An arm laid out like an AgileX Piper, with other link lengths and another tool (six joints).
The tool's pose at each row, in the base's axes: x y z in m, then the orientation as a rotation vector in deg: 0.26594 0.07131 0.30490 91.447 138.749 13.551; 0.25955 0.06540 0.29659 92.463 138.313 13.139; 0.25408 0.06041 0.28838 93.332 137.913 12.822; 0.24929 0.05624 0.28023 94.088 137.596 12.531; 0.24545 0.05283 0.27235 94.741 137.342 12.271; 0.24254 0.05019 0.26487 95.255 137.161 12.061; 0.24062 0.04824 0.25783 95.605 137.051 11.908; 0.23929 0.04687 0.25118 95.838 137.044 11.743; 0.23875 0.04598 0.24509 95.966 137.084 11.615; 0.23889 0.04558 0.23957 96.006 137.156 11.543; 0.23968 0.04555 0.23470 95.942 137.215 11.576; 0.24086 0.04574 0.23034 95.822 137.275 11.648
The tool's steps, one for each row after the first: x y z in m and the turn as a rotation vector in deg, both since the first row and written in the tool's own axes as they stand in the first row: -0.00215 -0.01012 0.00615 0.372 -0.117 0.715; -0.00382 -0.01903 0.01247 0.661 -0.216 1.337; -0.00499 -0.02701 0.01893 0.938 -0.282 1.867; -0.00585 -0.03379 0.02540 1.192 -0.326 2.318; -0.00641 -0.03933 0.03175 1.405 -0.348 2.666; -0.00674 -0.04362 0.03796 1.562 -0.356 2.897; -0.00681 -0.04705 0.04396 1.730 -0.342 3.025; -0.00680 -0.04946 0.04965 1.863 -0.318 3.078; -0.00665 -0.05093 0.05499 1.949 -0.282 3.073; -0.00647 -0.05151 0.05989 1.935 -0.251 3.018; -0.00630 -0.05152 0.06440 1.882 -0.224 2.934
